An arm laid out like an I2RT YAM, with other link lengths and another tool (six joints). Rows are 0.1 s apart.
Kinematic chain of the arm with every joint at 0, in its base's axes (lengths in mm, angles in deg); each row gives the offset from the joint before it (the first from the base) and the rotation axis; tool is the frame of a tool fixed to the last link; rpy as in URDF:
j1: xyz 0 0 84.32 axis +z
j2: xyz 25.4 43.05 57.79 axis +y
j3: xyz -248.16 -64.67 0 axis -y
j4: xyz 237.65 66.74 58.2 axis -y
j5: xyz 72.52 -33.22 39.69 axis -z
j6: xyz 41.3 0 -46.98 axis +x
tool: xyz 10 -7 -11 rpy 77.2 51.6 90
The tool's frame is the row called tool.
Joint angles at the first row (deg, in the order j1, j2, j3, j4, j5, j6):
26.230 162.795 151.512 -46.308 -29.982 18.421
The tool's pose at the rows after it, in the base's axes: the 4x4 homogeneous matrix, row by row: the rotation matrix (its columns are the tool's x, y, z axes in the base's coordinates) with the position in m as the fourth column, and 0 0 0 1 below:
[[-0.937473 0.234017 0.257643 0.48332], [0.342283 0.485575 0.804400 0.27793], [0.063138 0.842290 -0.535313 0.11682], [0 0 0 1]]
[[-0.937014 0.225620 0.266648 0.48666], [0.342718 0.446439 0.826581 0.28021], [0.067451 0.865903 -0.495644 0.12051], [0 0 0 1]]
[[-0.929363 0.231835 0.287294 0.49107], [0.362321 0.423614 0.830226 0.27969], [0.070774 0.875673 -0.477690 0.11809], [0 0 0 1]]
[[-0.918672 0.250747 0.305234 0.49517], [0.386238 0.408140 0.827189 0.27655], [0.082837 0.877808 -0.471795 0.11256], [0 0 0 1]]
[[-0.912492 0.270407 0.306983 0.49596], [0.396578 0.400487 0.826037 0.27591], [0.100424 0.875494 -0.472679 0.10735], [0 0 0 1]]
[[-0.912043 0.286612 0.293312 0.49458], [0.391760 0.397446 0.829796 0.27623], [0.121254 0.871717 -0.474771 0.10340], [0 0 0 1]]
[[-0.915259 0.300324 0.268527 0.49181], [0.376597 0.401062 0.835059 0.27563], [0.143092 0.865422 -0.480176 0.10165], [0 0 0 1]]
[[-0.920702 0.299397 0.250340 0.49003], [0.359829 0.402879 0.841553 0.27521], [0.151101 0.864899 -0.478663 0.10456], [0 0 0 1]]
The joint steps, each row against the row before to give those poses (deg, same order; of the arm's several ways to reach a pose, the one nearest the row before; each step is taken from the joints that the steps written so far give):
-0.028 0.091 0.103 1.567 -1.299 0.711
-0.097 -0.183 -0.180 2.519 -1.578 1.473
-0.286 0.589 0.193 2.002 -0.142 1.631
-0.492 0.764 0.047 1.345 0.058 1.528
-0.127 0.709 0.191 0.323 -0.192 1.023
0.025 0.468 0.106 -0.403 -0.750 0.336
-0.010 0.098 0.009 -1.341 -1.083 -0.450
-0.018 -0.271 0.223 -1.197 -0.913 -0.745

